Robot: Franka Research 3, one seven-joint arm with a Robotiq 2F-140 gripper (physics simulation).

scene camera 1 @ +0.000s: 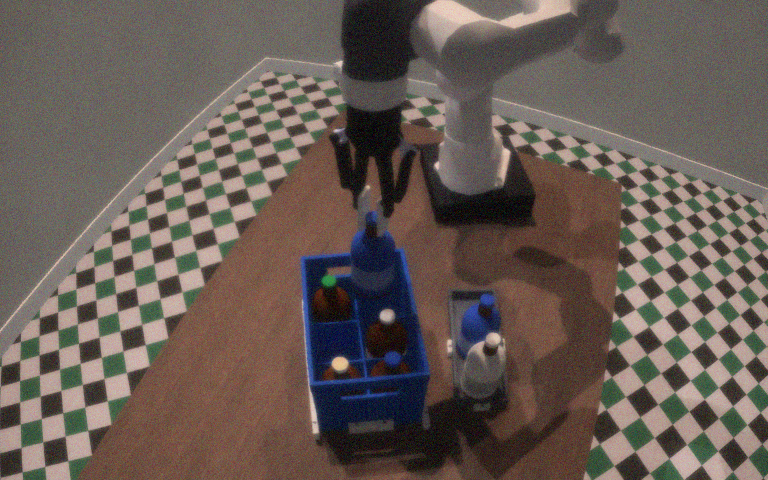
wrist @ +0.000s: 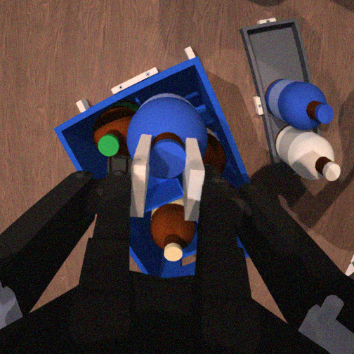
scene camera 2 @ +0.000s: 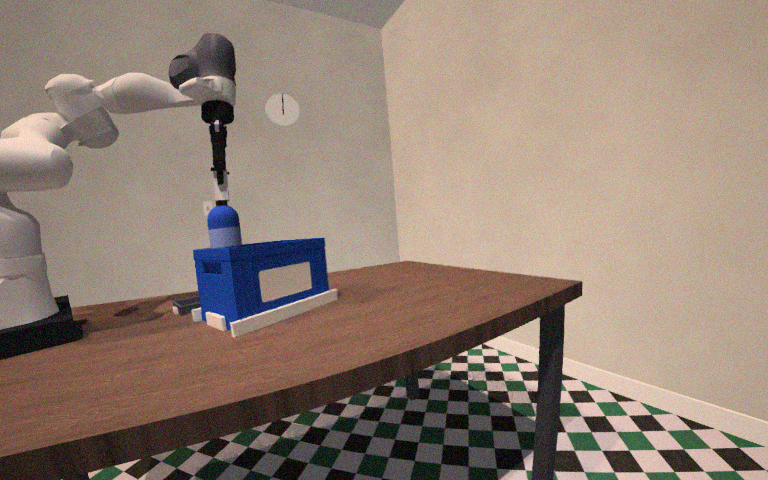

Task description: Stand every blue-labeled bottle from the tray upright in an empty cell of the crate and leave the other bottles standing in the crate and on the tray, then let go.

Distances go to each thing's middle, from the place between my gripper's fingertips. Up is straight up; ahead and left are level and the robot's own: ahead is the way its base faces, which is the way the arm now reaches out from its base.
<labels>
I see the green-capped bottle [scene camera 1: 330,303] 40 mm ahead of my hand, 70 mm to the right of it and 200 mm below it. The rest, counted from my hand: white-capped bottle [scene camera 1: 384,335] 60 mm ahead, 60 mm to the left, 200 mm below; then blue-capped bottle [scene camera 1: 392,365] 130 mm ahead, 110 mm to the left, 200 mm below; then cream-capped bottle [scene camera 1: 340,370] 180 mm ahead, 40 mm to the left, 200 mm below.
</labels>
